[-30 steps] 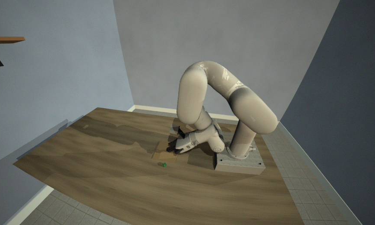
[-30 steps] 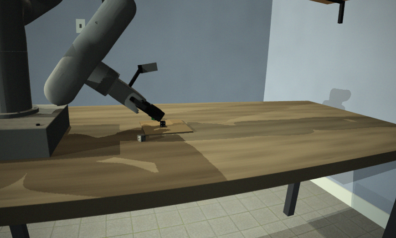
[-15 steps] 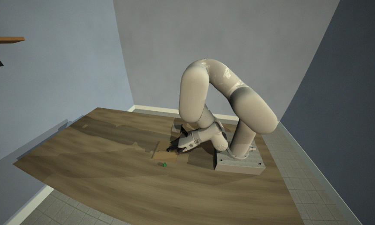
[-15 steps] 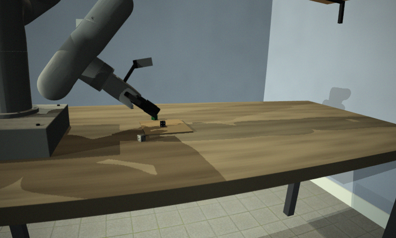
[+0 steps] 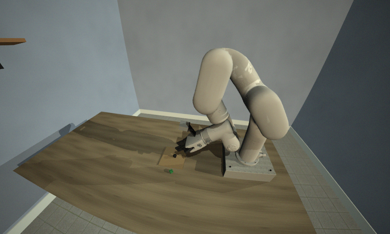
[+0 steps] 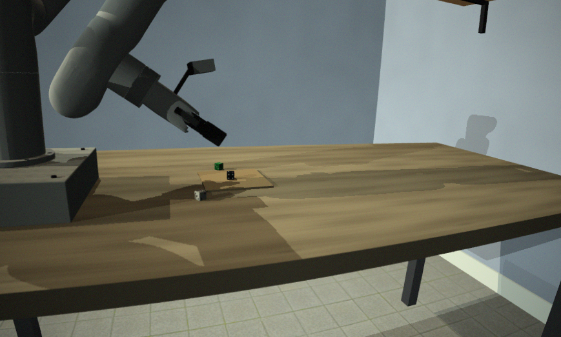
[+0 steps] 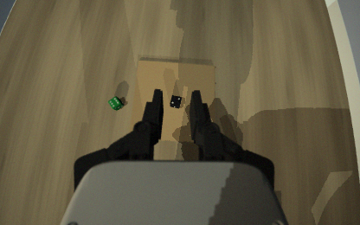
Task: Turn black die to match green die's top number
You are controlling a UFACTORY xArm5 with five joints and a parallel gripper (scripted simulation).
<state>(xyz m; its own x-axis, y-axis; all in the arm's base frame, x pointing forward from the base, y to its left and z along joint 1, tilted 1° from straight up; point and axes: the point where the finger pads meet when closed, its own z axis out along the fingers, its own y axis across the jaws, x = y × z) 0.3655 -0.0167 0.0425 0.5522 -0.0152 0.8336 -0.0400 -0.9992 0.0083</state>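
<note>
Now: the black die 4 cm ahead of my hand and 9 cm below it. From my hand the other things lie so: green die (4 cm ahead, 10 cm to the left, 10 cm below); then white die (5 cm behind, 10 cm to the right, 10 cm below); then tan mat (5 cm ahead, 10 cm below).
</note>
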